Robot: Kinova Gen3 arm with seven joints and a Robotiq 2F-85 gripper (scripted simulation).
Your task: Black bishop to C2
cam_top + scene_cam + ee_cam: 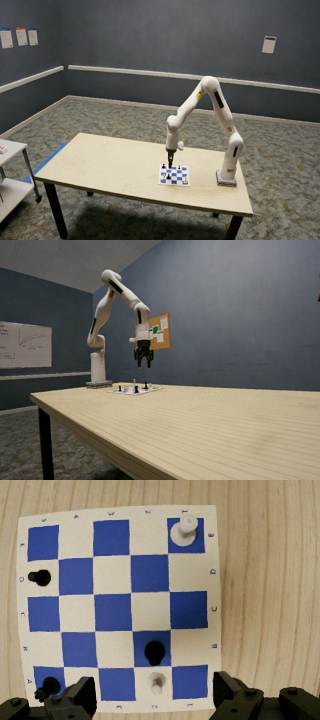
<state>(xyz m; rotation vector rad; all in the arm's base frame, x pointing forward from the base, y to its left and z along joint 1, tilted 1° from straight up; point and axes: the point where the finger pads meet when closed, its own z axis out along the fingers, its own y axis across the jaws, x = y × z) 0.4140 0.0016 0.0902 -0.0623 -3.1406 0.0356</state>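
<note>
My hand is 30 mm short of the white pawn and 110 mm above it. From my hand the other things lie so: black piece: 80 mm behind, 110 mm to the right, 110 mm below; chessboard: 40 mm behind, 40 mm to the right, 130 mm below; white chess piece: 120 mm behind, 40 mm to the left, 100 mm below.
</note>
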